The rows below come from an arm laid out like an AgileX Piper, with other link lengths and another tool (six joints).
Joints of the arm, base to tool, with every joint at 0 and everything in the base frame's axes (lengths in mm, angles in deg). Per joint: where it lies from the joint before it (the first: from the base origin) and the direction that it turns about. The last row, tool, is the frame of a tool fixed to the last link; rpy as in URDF.
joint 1: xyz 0 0 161.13 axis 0 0 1
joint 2: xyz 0 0 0 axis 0 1 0
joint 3: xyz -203.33 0 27.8 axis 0 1 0
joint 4: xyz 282.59 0 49.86 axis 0.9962 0 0.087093
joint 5: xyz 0 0 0 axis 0 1 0
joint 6: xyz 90.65 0 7.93 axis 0.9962 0 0.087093
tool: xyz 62.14 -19 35.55 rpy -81.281 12.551 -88.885
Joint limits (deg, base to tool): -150..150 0..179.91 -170..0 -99.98..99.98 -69.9..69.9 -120..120
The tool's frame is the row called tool.
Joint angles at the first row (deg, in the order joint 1, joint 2, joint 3, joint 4, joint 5, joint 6):
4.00 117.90 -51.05 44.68 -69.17 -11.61
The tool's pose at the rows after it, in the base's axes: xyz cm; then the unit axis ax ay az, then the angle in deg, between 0 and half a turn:
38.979 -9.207 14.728 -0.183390 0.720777 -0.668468 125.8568
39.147 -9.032 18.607 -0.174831 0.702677 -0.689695 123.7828
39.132 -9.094 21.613 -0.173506 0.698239 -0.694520 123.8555
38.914 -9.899 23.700 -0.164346 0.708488 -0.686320 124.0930
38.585 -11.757 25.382 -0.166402 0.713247 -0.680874 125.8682
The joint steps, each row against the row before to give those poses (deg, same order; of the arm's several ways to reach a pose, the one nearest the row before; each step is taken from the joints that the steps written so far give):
0.00 -4.82 0.00 -0.32 0.00 -0.40
0.00 -5.95 0.00 -0.05 1.04 -3.29
-0.11 -5.70 0.00 1.61 3.45 -4.60
-1.17 -4.87 0.00 2.05 4.54 -2.92
-3.38 -4.13 0.00 0.54 5.46 -3.48

